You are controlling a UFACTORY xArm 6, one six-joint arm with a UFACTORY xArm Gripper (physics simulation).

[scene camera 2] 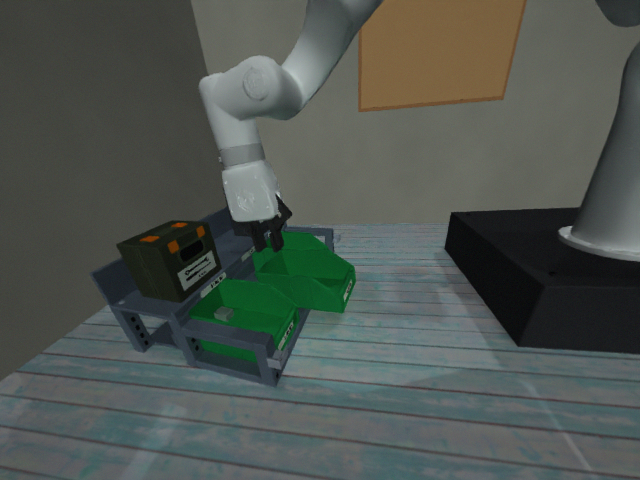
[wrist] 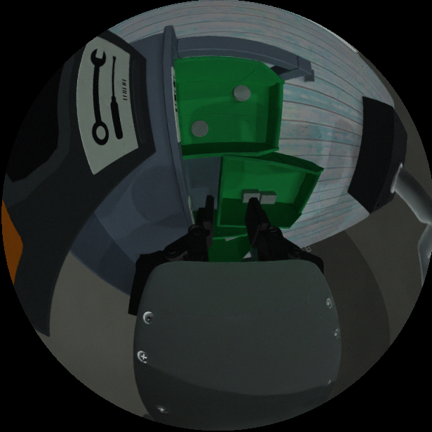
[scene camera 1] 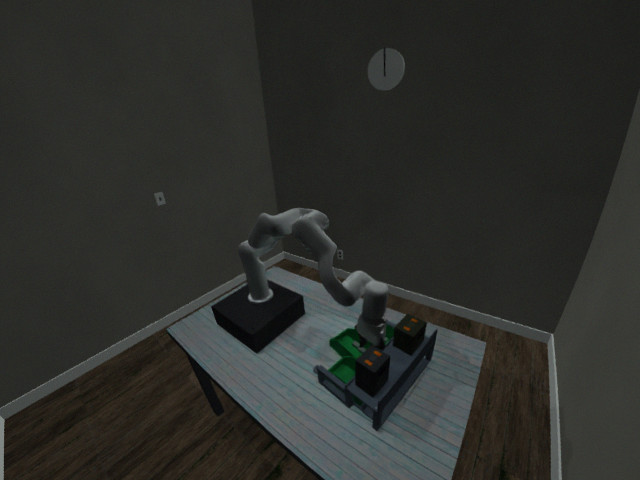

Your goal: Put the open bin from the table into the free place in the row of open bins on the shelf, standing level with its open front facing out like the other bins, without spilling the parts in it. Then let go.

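Seen in the pictures: gripper, between the fingertips: (scene camera 2: pixel 270 249) (scene camera 1: pixel 367 348); arm's base, origin of its link: (scene camera 2: pixel 608 243) (scene camera 1: pixel 260 296).
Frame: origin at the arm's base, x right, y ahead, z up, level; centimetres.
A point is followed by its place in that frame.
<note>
A grey shelf (scene camera 1: pixel 395 363) {x -14.9, y 70.0, z -1.4 cm} (scene camera 2: pixel 223 330) {x -32.0, y 55.1, z -3.1 cm} (wrist: pixel 238 46) holds a row of green open bins under its top board. The middle green bin (scene camera 1: pixel 347 340) {x -16.1, y 44.9, z -9.0 cm} (scene camera 2: pixel 313 278) {x -18.4, y 47.0, z -2.4 cm} (wrist: pixel 266 181) sits in the gap between two others. It sticks out further to the front than they do, and small grey blocks (wrist: pixel 257 197) lie in it. My gripper (scene camera 1: pixel 370 339) {x -12.8, y 58.7, z -1.0 cm} (scene camera 2: pixel 268 248) {x -12.8, y 58.7, z -1.0 cm} (wrist: pixel 229 209) hangs over this bin's rear end. Its fingers are apart, one on each side of the back wall. The near bin (scene camera 2: pixel 242 305) {x -21.2, y 61.8, z -9.6 cm} holds a grey part. The far bin (wrist: pixel 225 109) holds two round discs.
Two dark toolboxes with orange latches (scene camera 1: pixel 372 369) {x 0.3, y 71.6, z 10.6 cm} (scene camera 1: pixel 410 333) {x -22.2, y 70.4, z 8.1 cm} (scene camera 2: pixel 170 259) {x -29.7, y 63.8, z 5.7 cm} (wrist: pixel 80 120) stand on the shelf's top board, on either side of my gripper. The arm's black base block (scene camera 1: pixel 258 314) {x 7.6, y 11.5, z -0.4 cm} (scene camera 2: pixel 509 267) {x -9.0, y 16.2, z -1.5 cm} (wrist: pixel 374 160) stands on the plank table (scene camera 1: pixel 280 405) {x 21.4, y 48.6, z -11.6 cm} (scene camera 2: pixel 390 405) {x -30.1, y 32.7, z -11.6 cm}.
</note>
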